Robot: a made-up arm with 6 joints. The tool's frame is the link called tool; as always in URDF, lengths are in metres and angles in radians.
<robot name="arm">
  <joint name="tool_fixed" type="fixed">
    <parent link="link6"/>
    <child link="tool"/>
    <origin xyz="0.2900 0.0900 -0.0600"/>
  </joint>
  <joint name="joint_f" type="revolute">
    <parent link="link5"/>
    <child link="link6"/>
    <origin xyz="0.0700 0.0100 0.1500"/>
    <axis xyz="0 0 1"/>
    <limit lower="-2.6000" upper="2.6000"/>
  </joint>
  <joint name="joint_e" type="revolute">
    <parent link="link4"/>
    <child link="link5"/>
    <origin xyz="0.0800 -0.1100 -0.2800"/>
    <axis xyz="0 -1 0"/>
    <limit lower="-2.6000" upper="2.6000"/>
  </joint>
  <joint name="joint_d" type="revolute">
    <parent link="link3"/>
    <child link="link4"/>
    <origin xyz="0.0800 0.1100 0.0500"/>
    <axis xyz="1 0 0"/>
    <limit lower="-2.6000" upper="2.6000"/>
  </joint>
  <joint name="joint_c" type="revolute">
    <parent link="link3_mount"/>
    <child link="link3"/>
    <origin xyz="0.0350 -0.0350 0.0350"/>
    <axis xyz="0 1 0"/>
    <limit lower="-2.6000" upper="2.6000"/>
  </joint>
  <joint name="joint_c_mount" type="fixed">
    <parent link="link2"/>
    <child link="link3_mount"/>
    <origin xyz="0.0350 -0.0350 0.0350"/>
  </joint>
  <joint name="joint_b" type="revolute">
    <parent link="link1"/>
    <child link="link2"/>
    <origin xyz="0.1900 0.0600 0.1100"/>
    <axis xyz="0 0 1"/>
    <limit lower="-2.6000" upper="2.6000"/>
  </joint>
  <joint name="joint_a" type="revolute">
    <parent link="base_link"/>
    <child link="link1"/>
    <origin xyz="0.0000 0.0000 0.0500"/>
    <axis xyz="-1 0 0"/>
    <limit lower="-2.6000" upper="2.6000"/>
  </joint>
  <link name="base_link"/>
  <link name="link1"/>
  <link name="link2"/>
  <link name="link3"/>
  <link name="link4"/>
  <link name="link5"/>
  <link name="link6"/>
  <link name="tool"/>
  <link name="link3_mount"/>
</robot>
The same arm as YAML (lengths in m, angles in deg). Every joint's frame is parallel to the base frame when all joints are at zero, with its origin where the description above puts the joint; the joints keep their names.
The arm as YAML. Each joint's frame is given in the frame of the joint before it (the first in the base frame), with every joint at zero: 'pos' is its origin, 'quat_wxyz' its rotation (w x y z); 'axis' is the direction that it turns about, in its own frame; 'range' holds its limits. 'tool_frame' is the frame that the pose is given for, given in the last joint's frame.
length_unit: m
angle_unit: deg
joints:
  - joint: joint_a
    pos: [0.0, 0.0, 0.05]
    quat_wxyz: [1.0, 0.0, 0.0, 0.0]
    axis: [-1.0, 0.0, 0.0]
    range: [-148.97, 148.97]
  - joint: joint_b
    pos: [0.19, 0.06, 0.11]
    quat_wxyz: [1.0, 0.0, 0.0, 0.0]
    axis: [0.0, 0.0, 1.0]
    range: [-148.97, 148.97]
  - joint: joint_c
    pos: [0.07, -0.07, 0.07]
    quat_wxyz: [1.0, 0.0, 0.0, 0.0]
    axis: [0.0, 1.0, 0.0]
    range: [-148.97, 148.97]
  - joint: joint_d
    pos: [0.08, 0.11, 0.05]
    quat_wxyz: [1.0, 0.0, 0.0, 0.0]
    axis: [1.0, 0.0, 0.0]
    range: [-148.97, 148.97]
  - joint: joint_e
    pos: [0.08, -0.11, -0.28]
    quat_wxyz: [1.0, 0.0, 0.0, 0.0]
    axis: [0.0, -1.0, 0.0]
    range: [-148.97, 148.97]
  - joint: joint_f
    pos: [0.07, 0.01, 0.15]
    quat_wxyz: [1.0, 0.0, 0.0, 0.0]
    axis: [0.0, 0.0, 1.0]
    range: [-148.97, 148.97]
tool_frame:
  pos: [0.29, 0.09, -0.06]
  quat_wxyz: [1.0, 0.0, 0.0, 0.0]

